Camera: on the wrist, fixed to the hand. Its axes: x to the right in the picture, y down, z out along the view.
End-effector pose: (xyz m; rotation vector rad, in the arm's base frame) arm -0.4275 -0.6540 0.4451 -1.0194 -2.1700 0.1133
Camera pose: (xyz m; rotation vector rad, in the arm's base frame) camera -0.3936 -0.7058 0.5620 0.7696 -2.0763 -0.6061
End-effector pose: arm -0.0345 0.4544 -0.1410 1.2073 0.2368 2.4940
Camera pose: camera -0.1233 0.5131 -0.2195 0.3077 0.9034 1.2353
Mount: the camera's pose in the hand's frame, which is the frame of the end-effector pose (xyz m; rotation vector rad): 0.0167 -0.0560 -0.1187 0.0755 0.2859 -1.5284
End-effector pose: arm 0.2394 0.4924 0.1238 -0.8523 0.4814 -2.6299
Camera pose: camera 0.1426 0.5605 0.0646 0.4894 0.2290 1.9516
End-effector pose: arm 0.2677 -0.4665 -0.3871 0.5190 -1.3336 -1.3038
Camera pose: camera 0.3476 -0.5423 -0.4604 1.9042 -0.5886 -2.1985
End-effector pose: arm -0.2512 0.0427 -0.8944 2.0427 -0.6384 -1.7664
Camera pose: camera -0.1264 0.0777 -0.9210 -2.0156 -0.9040 1.2502
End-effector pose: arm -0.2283 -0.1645 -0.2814 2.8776 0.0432 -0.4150
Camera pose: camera -0.1831 -0.0824 -0.1880 -2.1682 -2.1265 0.1679
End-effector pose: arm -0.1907 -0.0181 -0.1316 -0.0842 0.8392 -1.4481
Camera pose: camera -0.3038 0.0083 -0.1950 0.5532 -0.9462 2.9163
